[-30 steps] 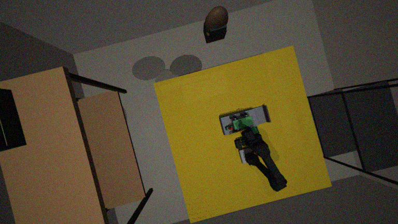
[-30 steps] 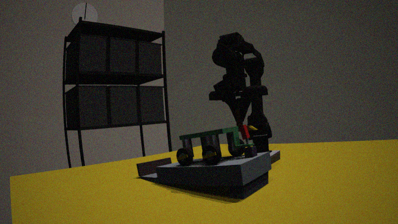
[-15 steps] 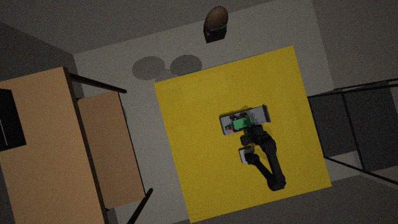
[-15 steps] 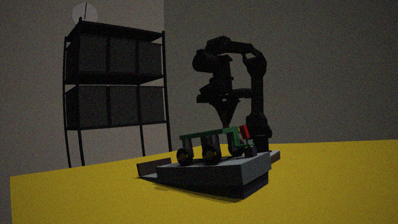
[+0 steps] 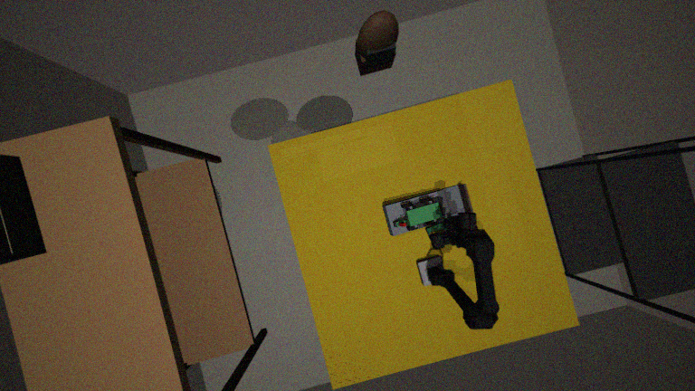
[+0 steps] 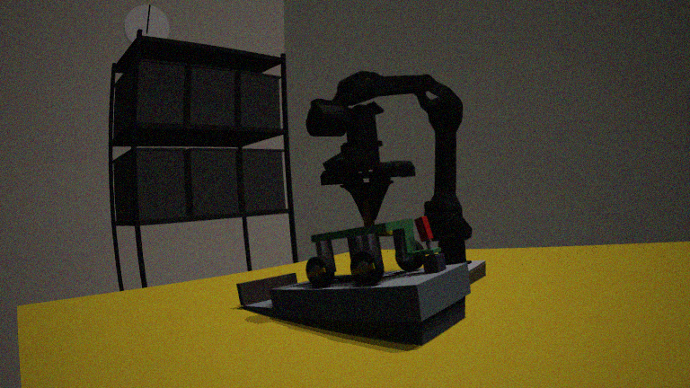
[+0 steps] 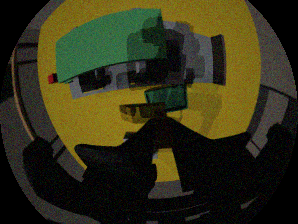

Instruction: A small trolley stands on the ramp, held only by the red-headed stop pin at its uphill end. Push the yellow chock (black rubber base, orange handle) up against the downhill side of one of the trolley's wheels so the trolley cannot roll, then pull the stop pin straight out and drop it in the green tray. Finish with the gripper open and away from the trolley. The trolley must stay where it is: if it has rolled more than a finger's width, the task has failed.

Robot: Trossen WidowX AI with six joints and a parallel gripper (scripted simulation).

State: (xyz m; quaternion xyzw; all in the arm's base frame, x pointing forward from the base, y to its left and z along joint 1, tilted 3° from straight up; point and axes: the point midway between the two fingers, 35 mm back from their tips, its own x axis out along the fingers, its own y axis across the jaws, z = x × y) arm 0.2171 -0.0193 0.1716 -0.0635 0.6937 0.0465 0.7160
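My gripper tip is 190 mm to the right of the red-headed stop pin, 60 mm short of it and 30 mm above it. Also, from my gripper tip: trolley (90 mm to the left, 90 mm ahead, 50 mm below); low stop lip (170 mm to the right, 130 mm below, 130 mm ahead); chock (20 mm to the left, 10 mm below).
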